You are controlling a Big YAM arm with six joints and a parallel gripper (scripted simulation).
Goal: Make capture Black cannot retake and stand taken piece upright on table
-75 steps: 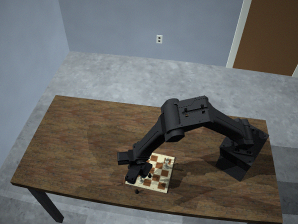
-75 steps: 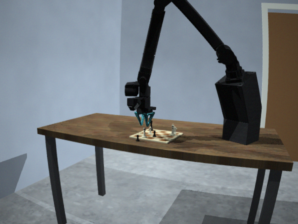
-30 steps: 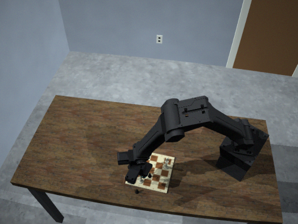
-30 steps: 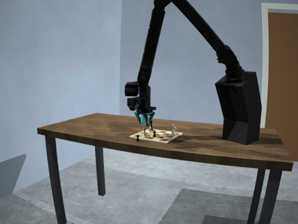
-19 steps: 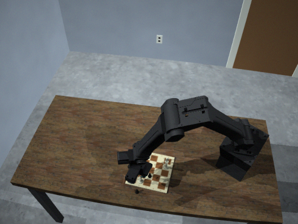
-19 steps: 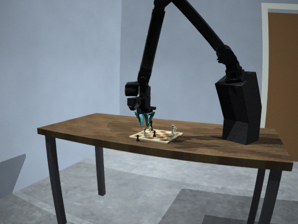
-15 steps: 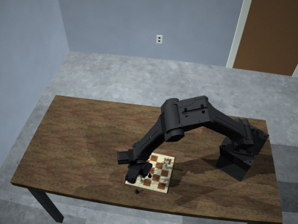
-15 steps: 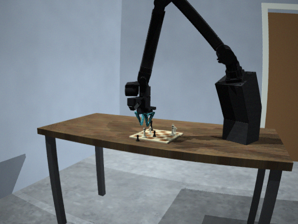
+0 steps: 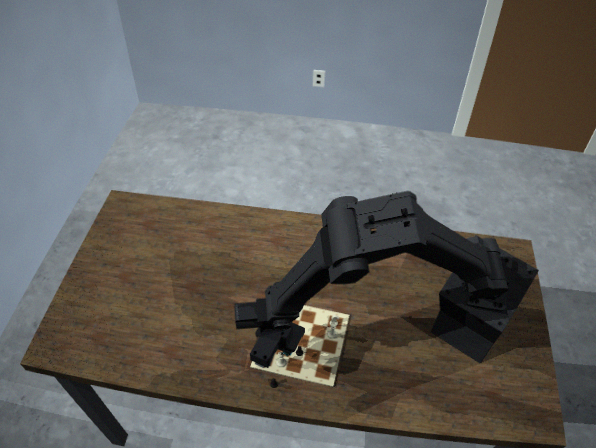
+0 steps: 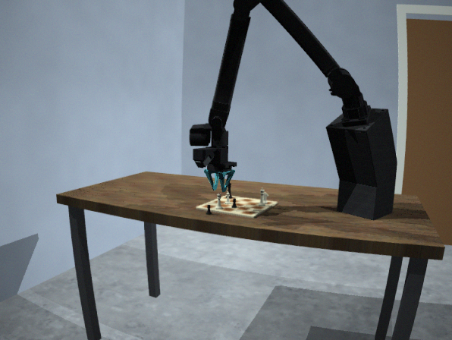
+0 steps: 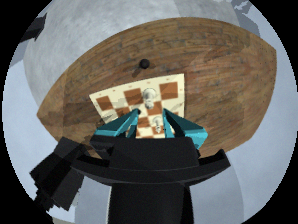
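Right now my hand is 3 cm past the chessboard, 8 cm to the left of it and 7 cm above it. Round my hand: tall black piece (6 cm ahead, 15 cm to the right, 4 cm below); then tall white piece (10 cm behind, 12 cm to the right, 4 cm below).
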